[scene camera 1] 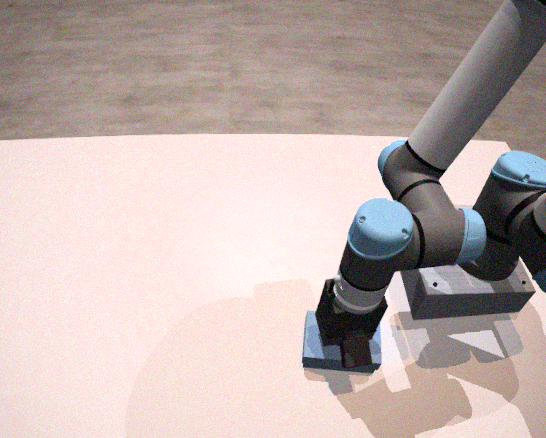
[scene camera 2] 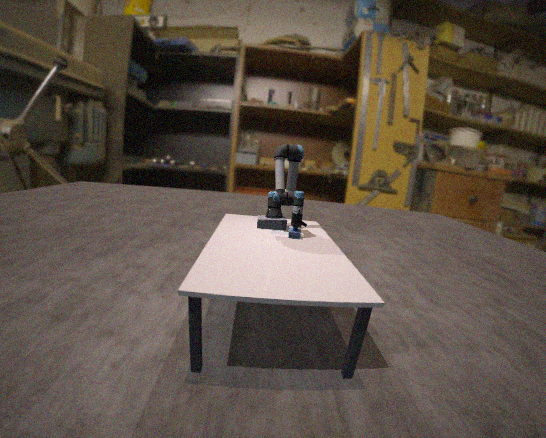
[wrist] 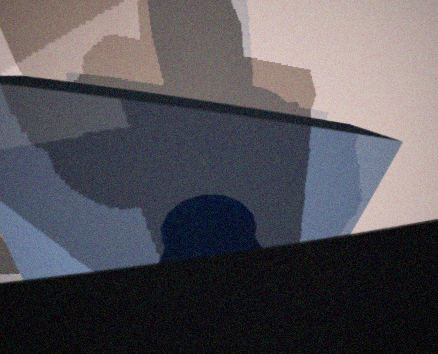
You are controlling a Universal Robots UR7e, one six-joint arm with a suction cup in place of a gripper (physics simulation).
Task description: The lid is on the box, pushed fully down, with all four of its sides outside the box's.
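Where they show: end effector, tool point: (scene camera 2: 295, 232) (wrist: 212, 214); arm's base, origin of the base link: (scene camera 2: 273, 216).
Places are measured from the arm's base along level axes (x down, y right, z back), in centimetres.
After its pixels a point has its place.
The blue lid (scene camera 1: 313, 347) @(y -23.2, x 2.4, z -32.9 cm) (wrist: 225, 160) @(y -23.7, x 2.4, z -28.6 cm) lies flat, top face up, near the robot's base; its dark side edge shows along the front. In scene camera 2 it is a small blue shape (scene camera 2: 294, 235) @(y -20.6, x 4.7, z -34.5 cm) below the tool. The box cannot be made out apart from the lid, so how far down the lid sits and whether all four sides are outside the box's cannot be told. My gripper (scene camera 1: 352, 325) (scene camera 2: 296, 228) (wrist: 210, 227) is over the lid, its dark blue suction cup at or close to the top face. The suction is off; contact is hidden by the black tool housing.
The grey base block (scene camera 1: 470, 304) @(y -11.0, x 2.8, z -3.0 cm) (scene camera 2: 272, 225) @(y -1.2, x 4.0, z -15.4 cm) stands right of the lid in scene camera 1, with the arm's base on it. The white table (scene camera 1: 150, 210) @(y 7.3, x 7.4, z -69.9 cm) (scene camera 2: 270, 275) @(y -12.2, x 7.4, z -104.9 cm) carries arm shadows. Shelves stand far behind the table.
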